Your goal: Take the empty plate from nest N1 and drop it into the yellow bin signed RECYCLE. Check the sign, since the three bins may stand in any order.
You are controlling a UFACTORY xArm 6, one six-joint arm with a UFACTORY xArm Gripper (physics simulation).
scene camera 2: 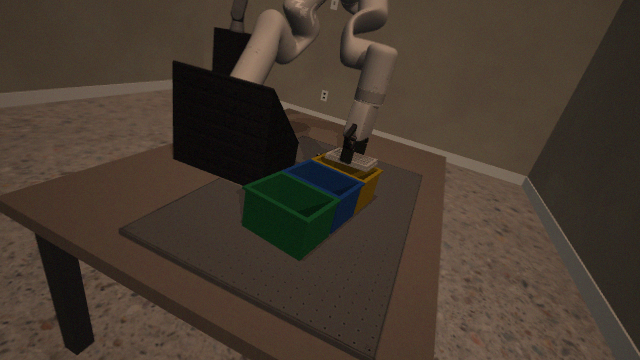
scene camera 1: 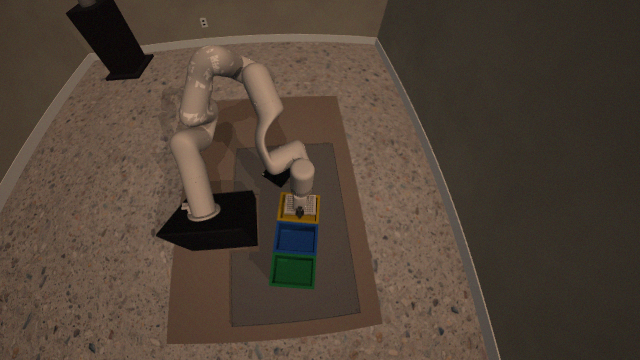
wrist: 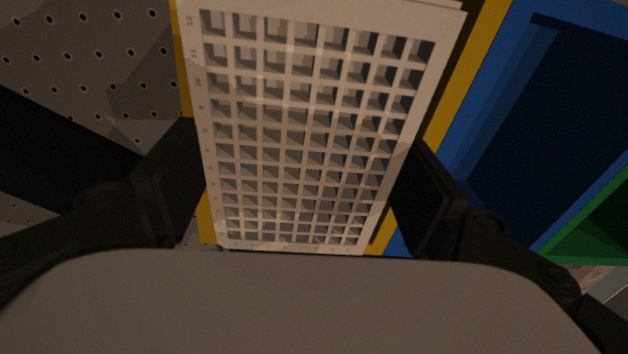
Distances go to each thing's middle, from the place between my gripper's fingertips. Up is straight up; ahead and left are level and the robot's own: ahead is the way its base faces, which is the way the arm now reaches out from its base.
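My hand's right at the white gridded plate (wrist: 304, 121) now. There's a black nest (wrist: 56, 158) as well, and that one's 230 mm to the left of my hand, 110 mm below it and 100 mm behind it.
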